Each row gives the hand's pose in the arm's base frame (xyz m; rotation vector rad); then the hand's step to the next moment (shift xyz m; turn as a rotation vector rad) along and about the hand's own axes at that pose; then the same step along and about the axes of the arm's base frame.
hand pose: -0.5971 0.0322 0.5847 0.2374 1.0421 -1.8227
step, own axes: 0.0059 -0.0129 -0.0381 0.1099 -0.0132 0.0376
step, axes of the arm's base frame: -0.0240 0.0263 -0.0196 -0.0551 -0.0979 -0.0323
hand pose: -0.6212 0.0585 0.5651 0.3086 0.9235 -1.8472
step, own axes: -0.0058 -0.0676 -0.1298 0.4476 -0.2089 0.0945
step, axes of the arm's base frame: -0.0804 0.1101 -0.0534 -0.3699 -0.3256 -0.1004
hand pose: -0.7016 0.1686 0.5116 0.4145 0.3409 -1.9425
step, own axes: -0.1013 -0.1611 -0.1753 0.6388 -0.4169 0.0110
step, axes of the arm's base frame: -0.0879 0.2192 -0.1057 -0.6210 -0.3665 -0.2490
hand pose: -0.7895 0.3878 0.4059 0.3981 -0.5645 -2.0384
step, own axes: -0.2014 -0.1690 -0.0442 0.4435 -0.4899 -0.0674
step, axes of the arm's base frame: 0.0006 0.2392 -0.1178 -0.5379 -0.1830 -0.3441
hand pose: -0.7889 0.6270 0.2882 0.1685 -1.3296 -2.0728
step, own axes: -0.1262 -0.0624 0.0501 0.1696 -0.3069 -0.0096
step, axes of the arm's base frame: 0.0471 0.1291 -0.0587 -0.2676 -0.0260 -0.2253
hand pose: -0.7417 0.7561 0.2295 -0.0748 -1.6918 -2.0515
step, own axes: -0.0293 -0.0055 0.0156 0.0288 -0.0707 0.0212
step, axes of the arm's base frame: 0.0198 0.0248 -0.0112 -0.0585 0.0193 -0.0498
